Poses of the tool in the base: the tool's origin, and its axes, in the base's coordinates. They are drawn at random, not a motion.
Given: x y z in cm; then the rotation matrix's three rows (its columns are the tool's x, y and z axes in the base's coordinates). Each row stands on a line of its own.
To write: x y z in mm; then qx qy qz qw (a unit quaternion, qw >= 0). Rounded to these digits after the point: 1 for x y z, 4 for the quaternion. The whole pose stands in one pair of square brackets.
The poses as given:
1:
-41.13 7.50 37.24
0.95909 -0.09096 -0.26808
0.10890 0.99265 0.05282
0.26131 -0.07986 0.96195
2:
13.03 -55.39 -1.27
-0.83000 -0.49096 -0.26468
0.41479 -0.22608 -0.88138
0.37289 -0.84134 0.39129
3:
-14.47 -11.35 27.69
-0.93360 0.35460 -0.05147
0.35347 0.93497 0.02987
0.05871 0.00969 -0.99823
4:
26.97 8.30 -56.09
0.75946 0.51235 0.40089
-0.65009 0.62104 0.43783
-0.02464 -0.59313 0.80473
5:
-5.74 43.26 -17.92
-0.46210 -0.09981 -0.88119
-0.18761 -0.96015 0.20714
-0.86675 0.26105 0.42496
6:
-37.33 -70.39 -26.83
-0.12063 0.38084 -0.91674
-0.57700 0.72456 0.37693
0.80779 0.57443 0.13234
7:
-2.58 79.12 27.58
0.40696 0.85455 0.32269
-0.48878 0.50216 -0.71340
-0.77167 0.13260 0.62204
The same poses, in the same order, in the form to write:
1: [-411.3 75.0 372.4 -0.0335 -0.1338 0.0505 0.9892]
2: [130.3 -553.9 -12.7 0.0346 -0.5506 0.7822 0.2895]
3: [-144.7 -113.5 276.9 -0.1800 -0.9832 -0.0101 0.0280]
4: [269.7 83.0 -560.9 -0.2888 0.1192 -0.3257 0.8924]
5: [-57.4 432.6 -179.2 0.5179 -0.1387 -0.8437 0.0260]
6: [-373.3 -703.9 -268.3 0.0749 -0.6544 -0.3635 0.6588]
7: [-25.8 791.2 275.8 0.2659 0.3439 -0.4222 0.7955]
